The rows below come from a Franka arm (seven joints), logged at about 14 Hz.
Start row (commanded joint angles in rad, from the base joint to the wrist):
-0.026, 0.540, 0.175, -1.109, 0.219, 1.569, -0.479
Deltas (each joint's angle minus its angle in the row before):
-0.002, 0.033, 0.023, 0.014, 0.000, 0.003, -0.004
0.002, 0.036, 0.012, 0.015, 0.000, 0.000, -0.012
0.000, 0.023, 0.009, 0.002, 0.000, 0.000, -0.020
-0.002, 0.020, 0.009, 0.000, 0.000, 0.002, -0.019
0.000, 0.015, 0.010, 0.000, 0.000, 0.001, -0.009
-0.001, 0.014, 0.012, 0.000, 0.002, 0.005, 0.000
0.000, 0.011, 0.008, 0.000, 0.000, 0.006, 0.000
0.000, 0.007, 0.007, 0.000, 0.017, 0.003, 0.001
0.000, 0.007, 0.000, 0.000, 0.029, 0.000, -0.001
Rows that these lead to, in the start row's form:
-0.028, 0.573, 0.198, -1.095, 0.219, 1.572, -0.483
-0.026, 0.609, 0.210, -1.080, 0.219, 1.572, -0.495
-0.026, 0.632, 0.219, -1.078, 0.219, 1.572, -0.515
-0.028, 0.652, 0.228, -1.078, 0.219, 1.574, -0.534
-0.028, 0.667, 0.238, -1.078, 0.219, 1.575, -0.543
-0.029, 0.681, 0.250, -1.078, 0.221, 1.580, -0.543
-0.029, 0.692, 0.258, -1.078, 0.221, 1.586, -0.543
-0.029, 0.699, 0.265, -1.078, 0.238, 1.589, -0.542
-0.029, 0.706, 0.265, -1.078, 0.267, 1.589, -0.543

